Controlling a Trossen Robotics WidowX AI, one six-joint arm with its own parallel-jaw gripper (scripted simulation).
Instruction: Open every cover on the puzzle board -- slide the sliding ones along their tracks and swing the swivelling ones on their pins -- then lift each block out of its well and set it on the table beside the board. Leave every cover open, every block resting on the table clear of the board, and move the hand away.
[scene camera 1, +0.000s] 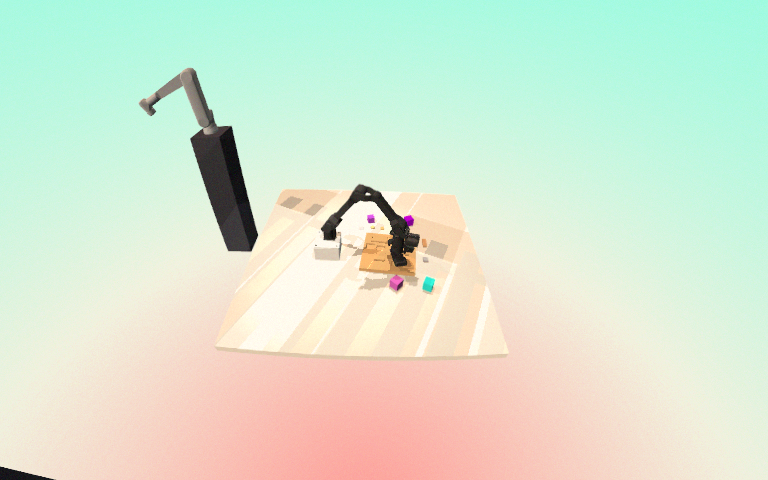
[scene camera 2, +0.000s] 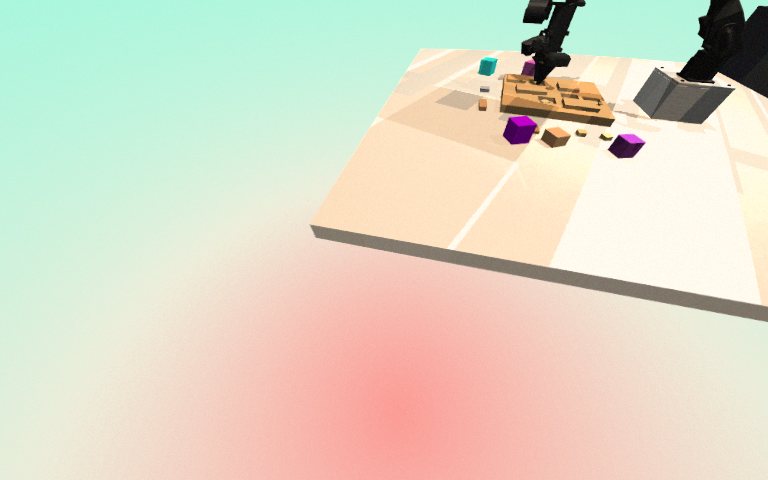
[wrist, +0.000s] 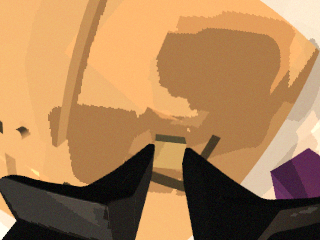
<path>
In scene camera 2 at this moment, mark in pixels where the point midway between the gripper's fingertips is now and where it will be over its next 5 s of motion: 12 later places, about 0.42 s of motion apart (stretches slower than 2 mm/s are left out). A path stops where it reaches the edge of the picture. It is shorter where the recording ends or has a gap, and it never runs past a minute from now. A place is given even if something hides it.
My gripper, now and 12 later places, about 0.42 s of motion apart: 536, 83; 538, 78; 540, 73; 543, 65; 547, 54; 552, 49; 560, 46; 569, 44; 576, 44; 572, 50; 569, 57; 566, 63; 563, 71
</path>
